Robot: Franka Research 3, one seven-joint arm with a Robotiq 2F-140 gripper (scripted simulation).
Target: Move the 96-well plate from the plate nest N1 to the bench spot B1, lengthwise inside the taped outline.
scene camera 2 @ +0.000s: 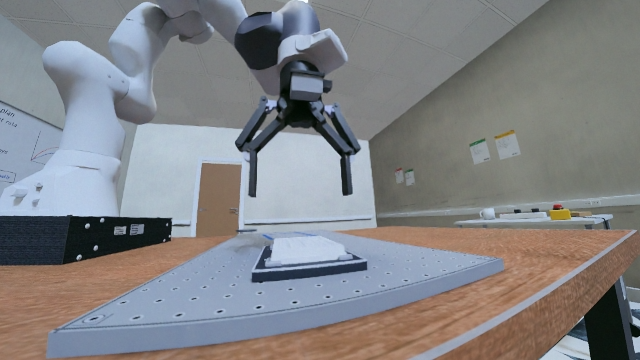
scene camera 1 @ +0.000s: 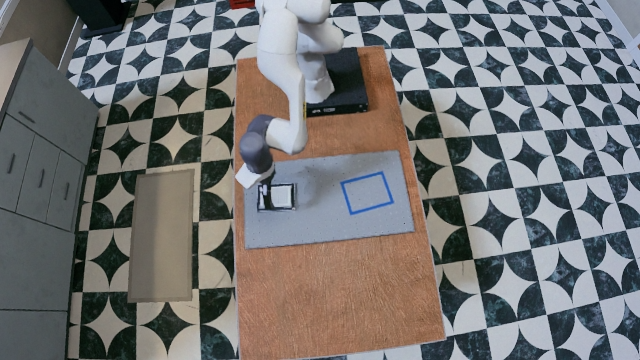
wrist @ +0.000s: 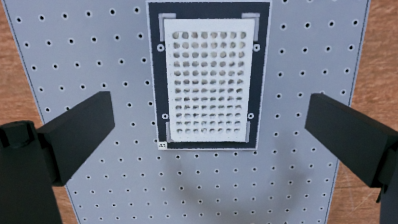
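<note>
A white 96-well plate appears at (scene camera 2: 316, 248) and (wrist: 208, 100). The gripper is visible too, at (scene camera 2: 302, 195) and (wrist: 210, 110), and the scene also has a dark plate nest, seen at (scene camera 2: 267, 276) and (wrist: 258, 58).
</note>
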